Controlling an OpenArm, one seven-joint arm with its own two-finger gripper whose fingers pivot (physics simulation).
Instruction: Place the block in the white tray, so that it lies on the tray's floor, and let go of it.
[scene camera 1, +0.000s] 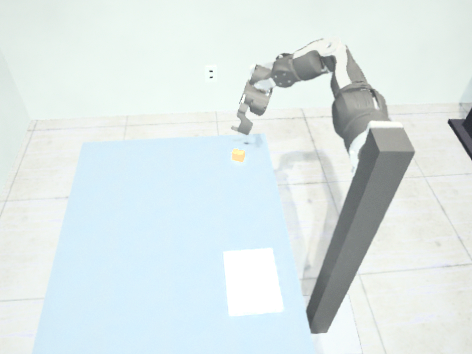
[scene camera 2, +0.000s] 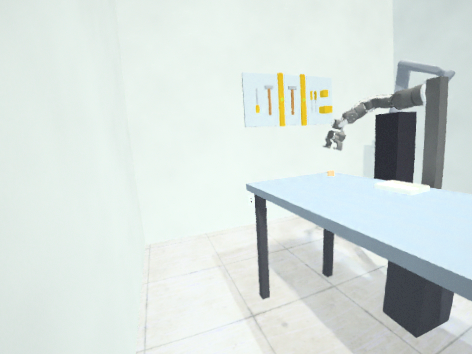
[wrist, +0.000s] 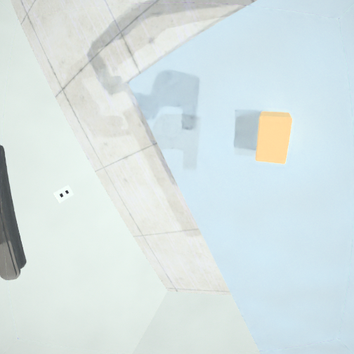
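The orange block (scene camera 1: 238, 155) (scene camera 2: 330, 173) (wrist: 273, 138) lies on the blue table top near its far right corner in the scene camera 1 view. The white tray (scene camera 1: 253, 281) (scene camera 2: 403, 187) lies on the same table near its right edge, well away from the block; it does not show in the wrist view. My gripper (scene camera 1: 239, 131) (scene camera 2: 333, 148) is open and empty. It hangs high above the table's corner, close to the block's side, and touches nothing. In the wrist view, part of one finger shows at the left edge; the other finger is out of view.
The blue table (scene camera 1: 150, 215) (scene camera 2: 350, 210) reaches under the block and tray. A tall dark post (scene camera 1: 357, 230) (scene camera 2: 435, 132) carries the arm beside the table's right edge. A pale wall with an outlet (scene camera 1: 211, 73) (wrist: 63, 194) stands behind the table. A tool board (scene camera 2: 252, 100) hangs on a wall.
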